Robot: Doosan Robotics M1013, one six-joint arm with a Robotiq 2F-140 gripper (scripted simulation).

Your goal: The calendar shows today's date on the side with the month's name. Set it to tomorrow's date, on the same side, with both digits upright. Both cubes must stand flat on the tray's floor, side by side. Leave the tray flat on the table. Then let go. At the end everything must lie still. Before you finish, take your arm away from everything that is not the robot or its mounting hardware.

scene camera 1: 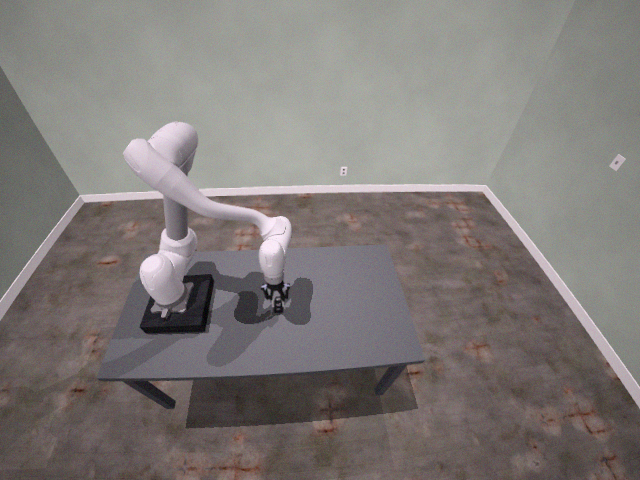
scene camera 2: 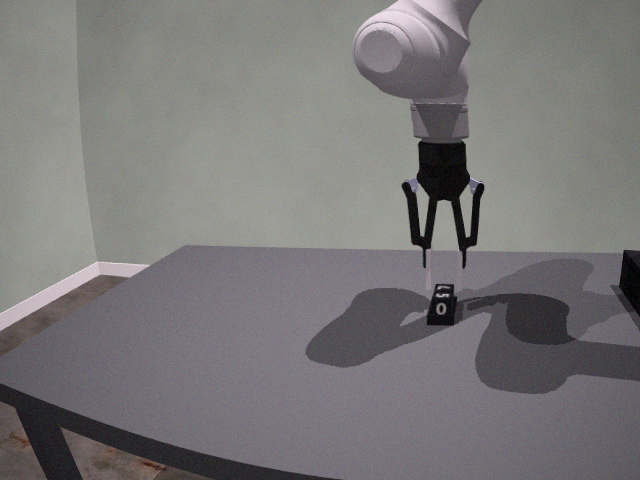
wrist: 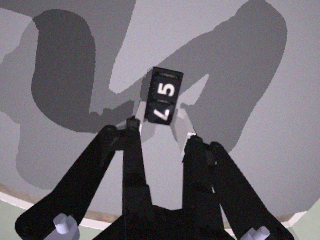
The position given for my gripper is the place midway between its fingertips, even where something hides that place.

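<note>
My gripper (scene camera 2: 444, 286) and (wrist: 160, 114), visible.
</note>
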